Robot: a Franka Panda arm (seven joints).
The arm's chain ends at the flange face. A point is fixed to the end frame.
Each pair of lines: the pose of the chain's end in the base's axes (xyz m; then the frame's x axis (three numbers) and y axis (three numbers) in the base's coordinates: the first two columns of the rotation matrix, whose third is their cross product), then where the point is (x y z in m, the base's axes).
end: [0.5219, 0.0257, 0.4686, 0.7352, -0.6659, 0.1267, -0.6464, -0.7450, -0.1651]
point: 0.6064 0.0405 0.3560
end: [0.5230, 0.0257, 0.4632, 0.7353, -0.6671, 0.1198, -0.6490, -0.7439, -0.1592]
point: 0.6064 0.0403 0.3498
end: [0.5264, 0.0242, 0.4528, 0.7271, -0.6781, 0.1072, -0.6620, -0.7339, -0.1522]
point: 0.6084 0.0380 0.3383
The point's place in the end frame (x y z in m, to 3 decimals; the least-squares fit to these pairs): 0.038 -0.047 0.128
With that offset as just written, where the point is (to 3 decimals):
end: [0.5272, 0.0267, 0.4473, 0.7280, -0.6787, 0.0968, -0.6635, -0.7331, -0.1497]
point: 0.608 0.041 0.332
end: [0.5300, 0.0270, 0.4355, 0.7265, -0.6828, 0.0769, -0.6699, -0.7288, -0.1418]
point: 0.609 0.042 0.319
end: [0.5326, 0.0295, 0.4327, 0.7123, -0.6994, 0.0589, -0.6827, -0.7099, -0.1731]
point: 0.613 0.047 0.317
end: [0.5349, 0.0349, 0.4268, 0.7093, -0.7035, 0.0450, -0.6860, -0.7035, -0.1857]
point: 0.615 0.054 0.312
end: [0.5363, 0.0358, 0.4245, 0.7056, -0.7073, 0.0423, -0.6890, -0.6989, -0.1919]
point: 0.617 0.055 0.310
